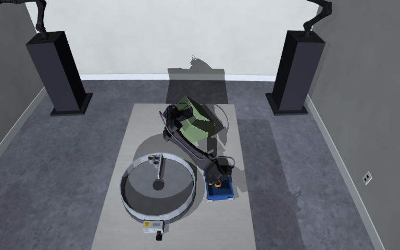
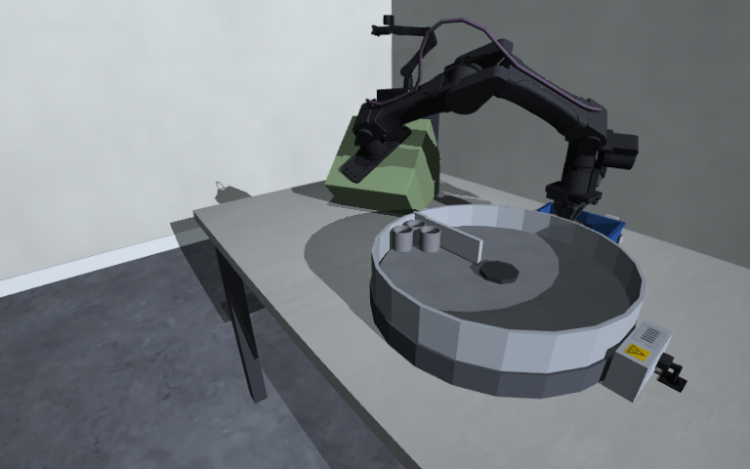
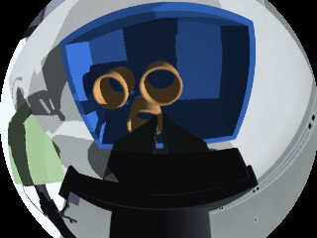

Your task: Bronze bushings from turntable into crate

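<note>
My gripper is now 40 mm to the right of the blue crate and 20 mm above it. The rest, counted from my hand: turntable 10 mm ahead, 300 mm to the right, 10 mm above.
</note>
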